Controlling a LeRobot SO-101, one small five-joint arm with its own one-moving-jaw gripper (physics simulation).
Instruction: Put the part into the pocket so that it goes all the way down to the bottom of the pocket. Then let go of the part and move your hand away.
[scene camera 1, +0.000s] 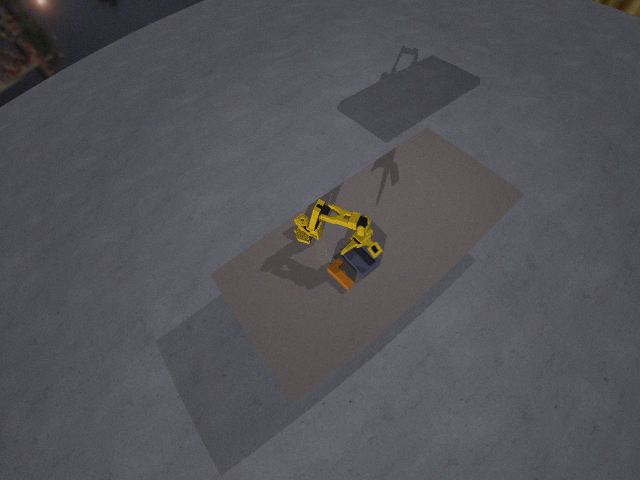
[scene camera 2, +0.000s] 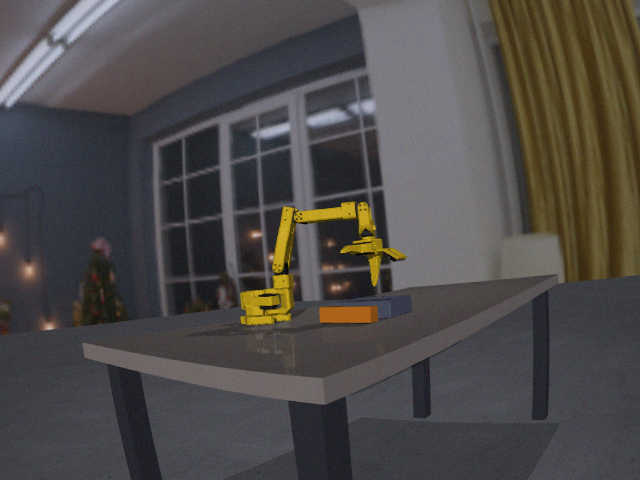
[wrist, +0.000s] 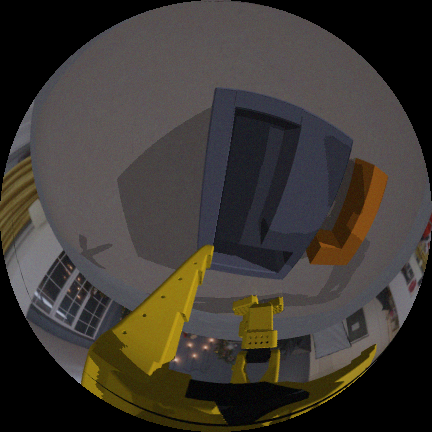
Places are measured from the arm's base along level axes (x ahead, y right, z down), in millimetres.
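Pixels of known places: hand at its tool point: (scene camera 1: 364, 245) (scene camera 2: 373, 284) (wrist: 212, 254); arm's base at its link origin: (scene camera 1: 311, 235) (scene camera 2: 273, 321) (wrist: 262, 300).
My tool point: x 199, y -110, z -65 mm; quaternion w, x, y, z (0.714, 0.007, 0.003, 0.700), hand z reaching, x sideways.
Note:
Ahead of a thing's pixels: the offset from my tool point to its top centre. "*": to the spot under its first point. Level surfaces: height alone.
The orange L-shaped part @[dx +22, dy +122, dz +30 mm] (scene camera 1: 342, 279) (scene camera 2: 348, 314) (wrist: 369, 202) lies on the table outside the blue block, along its side. Its short leg points toward the block; whether they touch is hard to tell. The blue block @[dx +11, dy +30, dz +29 mm] (scene camera 1: 361, 266) (scene camera 2: 395, 306) (wrist: 322, 185) sits flat on the table. Its long pocket @[* dx +25, dy +16, dz +60 mm] (wrist: 250, 175) is open at the top, with no orange in it. My gripper (scene camera 1: 352, 246) (scene camera 2: 357, 267) (wrist: 292, 296) is wide open and empty. It hangs above the block, with the moving jaw swung far out to the side. The fixed jaw points down near the block's edge in the wrist view.
The arm's base (scene camera 1: 302, 229) (scene camera 2: 267, 306) (wrist: 259, 320) stands on the tabletop @[dz +65 mm] (scene camera 1: 434, 206) (scene camera 2: 206, 356) (wrist: 165, 55), near its long edge. Shadows of the arm and block fall on the table. A yellow curtain (scene camera 2: 558, 129) hangs behind the table.

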